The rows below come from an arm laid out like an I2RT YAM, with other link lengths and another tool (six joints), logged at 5 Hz.
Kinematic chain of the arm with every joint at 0, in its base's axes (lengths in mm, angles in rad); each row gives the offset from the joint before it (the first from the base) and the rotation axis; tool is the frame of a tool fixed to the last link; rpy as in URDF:
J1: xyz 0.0 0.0 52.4 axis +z
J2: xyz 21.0 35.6 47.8 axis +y
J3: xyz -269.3 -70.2 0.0 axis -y
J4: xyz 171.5 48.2 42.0 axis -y
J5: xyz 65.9 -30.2 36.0 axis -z
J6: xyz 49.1 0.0 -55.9 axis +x
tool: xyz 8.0 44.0 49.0 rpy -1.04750 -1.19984 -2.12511
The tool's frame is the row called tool.
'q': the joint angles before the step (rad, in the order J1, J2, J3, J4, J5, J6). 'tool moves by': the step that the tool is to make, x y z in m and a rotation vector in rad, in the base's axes. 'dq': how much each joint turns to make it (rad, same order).
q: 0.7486, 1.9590, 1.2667, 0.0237, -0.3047, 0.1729
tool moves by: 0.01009, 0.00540, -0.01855, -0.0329, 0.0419, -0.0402
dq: 0.0000, 0.0586, 0.0144, -0.0003, 0.0281, 0.0303
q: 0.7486, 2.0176, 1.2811, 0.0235, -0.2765, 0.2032
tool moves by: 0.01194, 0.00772, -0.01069, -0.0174, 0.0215, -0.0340
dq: 0.0001, 0.0577, 0.0520, -0.0154, 0.0243, 0.0248
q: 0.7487, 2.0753, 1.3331, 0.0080, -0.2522, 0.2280
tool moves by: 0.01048, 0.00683, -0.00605, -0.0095, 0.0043, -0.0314
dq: 0.0005, 0.0452, 0.0526, -0.0125, 0.0263, 0.0190
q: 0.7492, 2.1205, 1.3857, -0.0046, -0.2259, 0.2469
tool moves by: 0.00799, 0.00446, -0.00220, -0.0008, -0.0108, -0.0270
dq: -0.0006, 0.0287, 0.0374, 0.0012, 0.0249, 0.0121
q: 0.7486, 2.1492, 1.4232, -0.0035, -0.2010, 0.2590
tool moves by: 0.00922, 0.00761, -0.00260, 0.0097, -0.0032, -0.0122
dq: 0.0008, 0.0428, 0.0594, -0.0052, 0.0065, 0.0125
